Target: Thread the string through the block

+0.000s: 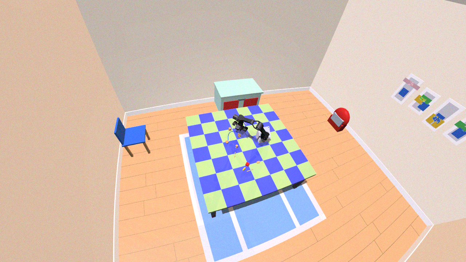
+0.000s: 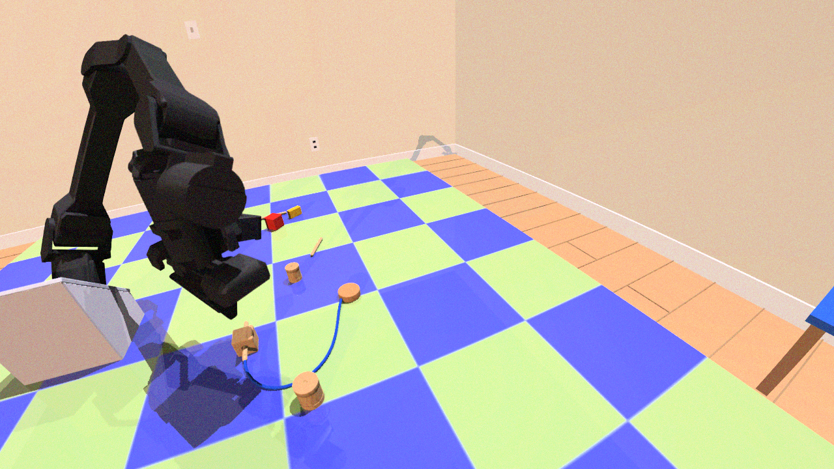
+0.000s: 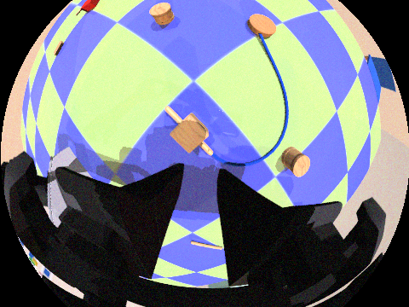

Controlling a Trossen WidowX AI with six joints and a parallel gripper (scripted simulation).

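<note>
Now: gripper tip 70 mm above the wooden block and 20 mm to the right of it. The rest, counted from my gripper tip: wooden cylinder: 100 mm to the right, 90 mm ahead, 70 mm below; then red block: 430 mm to the left, 70 mm below, 20 mm ahead; then round wooden button: 170 mm ahead, 80 mm to the left, 80 mm below.
</note>
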